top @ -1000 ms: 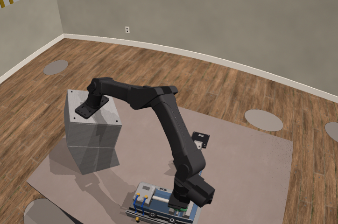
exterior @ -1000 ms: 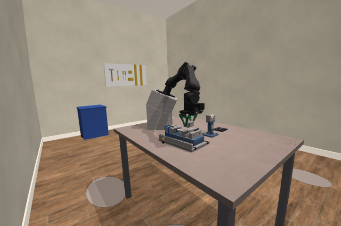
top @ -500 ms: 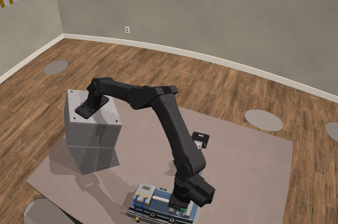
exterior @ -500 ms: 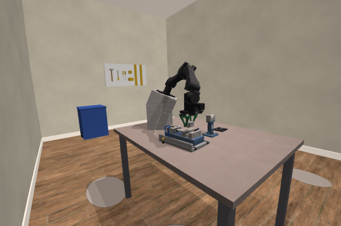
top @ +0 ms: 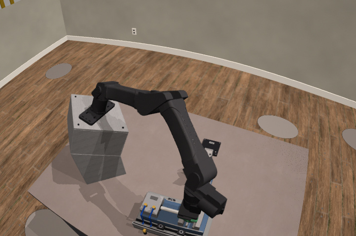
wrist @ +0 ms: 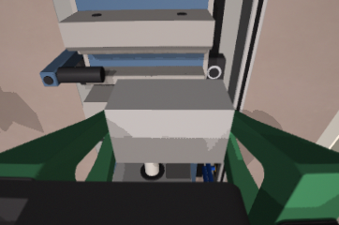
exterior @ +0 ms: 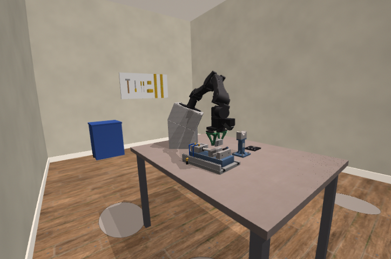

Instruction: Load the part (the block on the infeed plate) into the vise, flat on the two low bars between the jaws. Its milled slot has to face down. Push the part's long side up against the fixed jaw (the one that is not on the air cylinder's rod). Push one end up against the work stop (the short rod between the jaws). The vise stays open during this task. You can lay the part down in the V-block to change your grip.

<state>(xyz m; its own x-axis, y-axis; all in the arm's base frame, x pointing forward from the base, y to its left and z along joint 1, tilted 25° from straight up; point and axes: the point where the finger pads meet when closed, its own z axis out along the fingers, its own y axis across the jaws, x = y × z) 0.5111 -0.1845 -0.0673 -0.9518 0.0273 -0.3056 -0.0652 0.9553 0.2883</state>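
Now: the part right at my hand. Also, from my hand: work stop rod (7 cm to the left, 5 cm below); air cylinder (16 cm behind, 6 cm below, 1 cm to the left); piston rod (8 cm behind, 6 cm below, 2 cm to the left).
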